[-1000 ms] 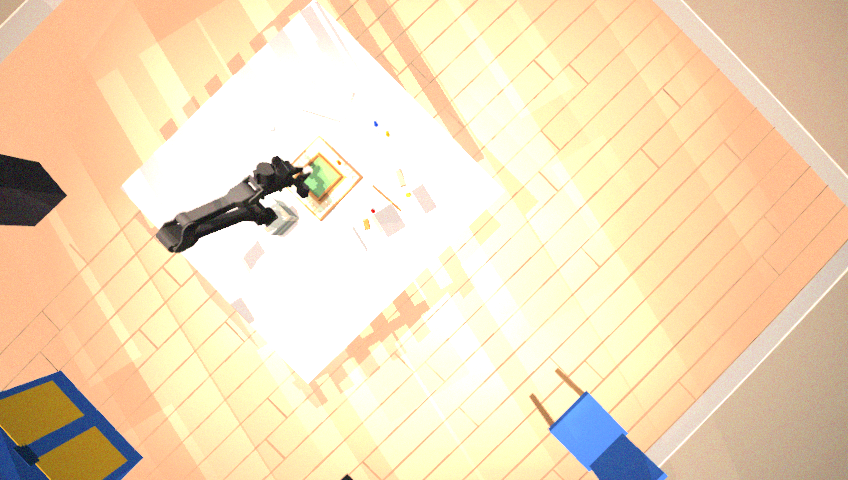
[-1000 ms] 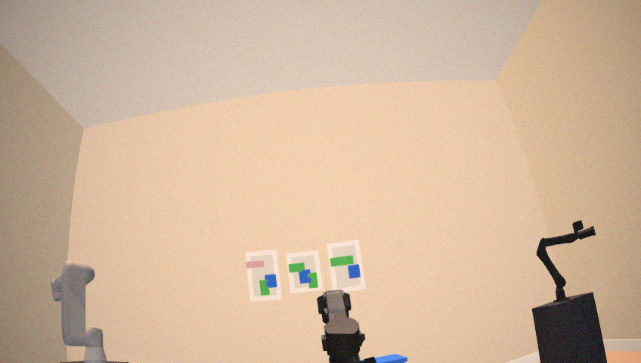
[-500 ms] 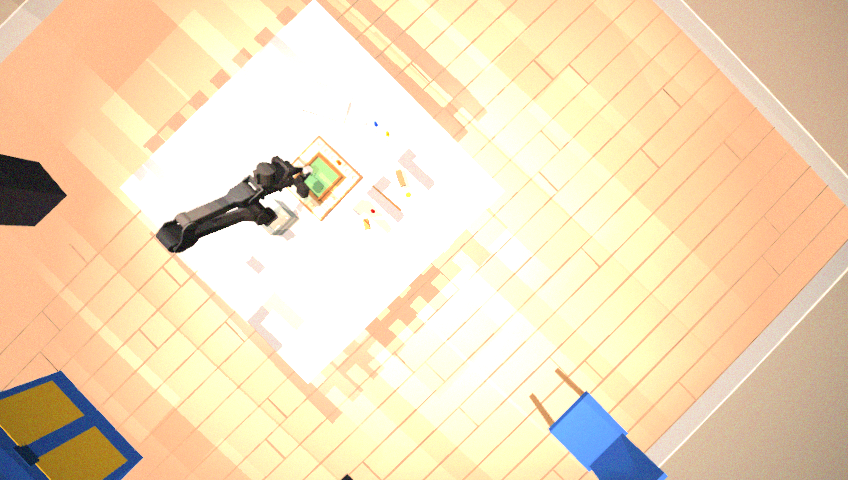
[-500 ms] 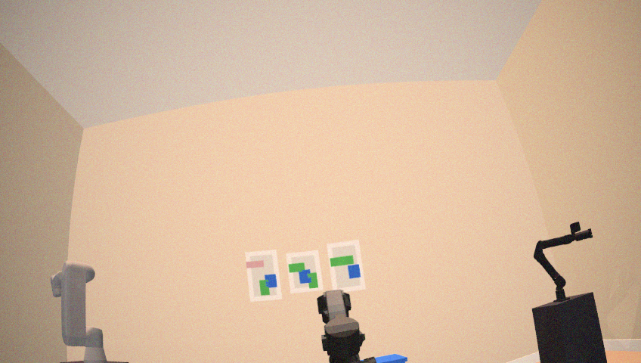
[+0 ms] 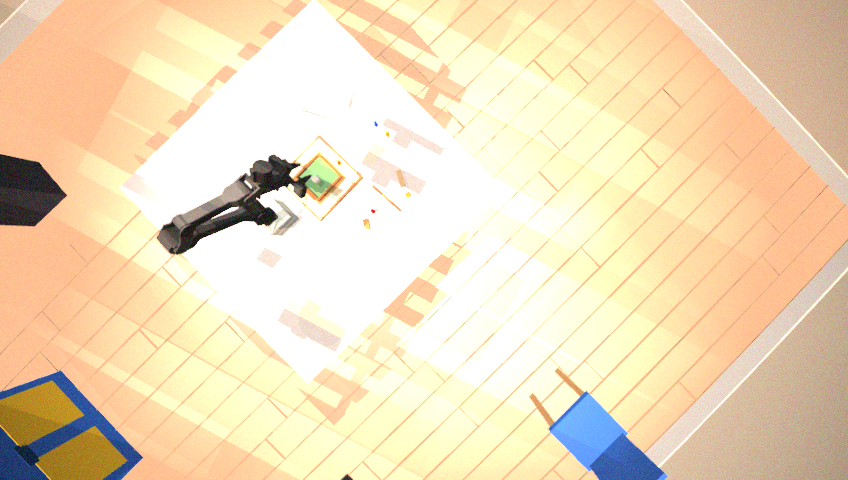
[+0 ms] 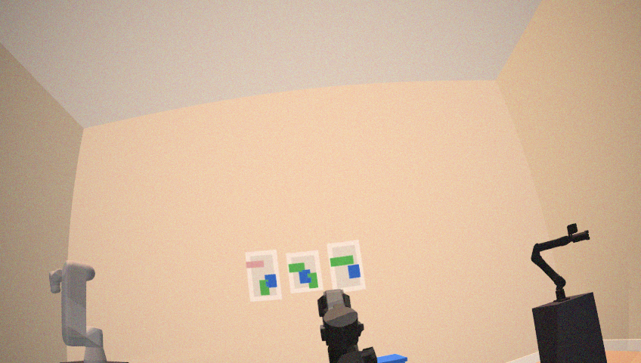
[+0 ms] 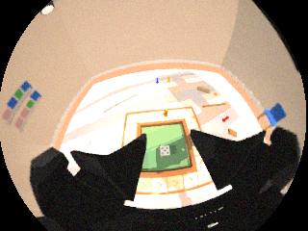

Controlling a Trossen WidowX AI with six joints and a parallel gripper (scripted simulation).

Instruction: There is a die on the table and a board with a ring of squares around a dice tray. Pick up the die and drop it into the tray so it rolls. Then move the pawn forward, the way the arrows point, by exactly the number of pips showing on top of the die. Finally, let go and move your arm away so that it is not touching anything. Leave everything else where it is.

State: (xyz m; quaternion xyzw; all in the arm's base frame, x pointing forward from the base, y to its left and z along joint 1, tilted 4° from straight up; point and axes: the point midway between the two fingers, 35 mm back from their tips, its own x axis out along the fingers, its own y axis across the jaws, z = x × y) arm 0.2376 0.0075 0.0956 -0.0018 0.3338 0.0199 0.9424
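Now: the green dice tray 14 cm below my gripper tip. From my gripper tip the other things lie so: blue pawn (37 cm ahead, 1 cm to the left, 13 cm below); red pawn (8 cm ahead, 28 cm to the right, 13 cm below).
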